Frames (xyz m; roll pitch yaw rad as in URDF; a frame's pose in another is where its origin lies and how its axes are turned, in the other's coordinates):
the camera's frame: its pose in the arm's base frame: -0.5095 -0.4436 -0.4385 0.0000 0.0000 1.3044
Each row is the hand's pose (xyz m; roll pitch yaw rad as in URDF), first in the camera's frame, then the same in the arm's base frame.
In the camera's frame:
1: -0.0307 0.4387 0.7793 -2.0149 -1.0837 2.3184
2: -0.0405 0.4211 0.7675 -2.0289 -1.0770 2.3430
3: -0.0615 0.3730 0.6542 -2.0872 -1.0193 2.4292
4: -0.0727 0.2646 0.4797 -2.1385 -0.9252 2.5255
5: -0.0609 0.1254 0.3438 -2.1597 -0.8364 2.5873
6: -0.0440 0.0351 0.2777 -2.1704 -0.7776 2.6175
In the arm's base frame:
1: -0.9408 -0.3577 0.3408 -2.0149 -1.0837 -2.6604
2: -0.9264 -0.3718 0.3290 -2.0289 -1.0770 -2.6358
3: -0.8855 -0.4047 0.2157 -2.0872 -1.0193 -2.5496
4: -0.7839 -0.4441 0.0412 -2.1385 -0.9252 -2.4533
5: -0.6465 -0.4693 -0.0947 -2.1597 -0.8364 -2.3915
6: -0.5549 -0.4768 -0.1608 -2.1704 -0.7776 -2.3613

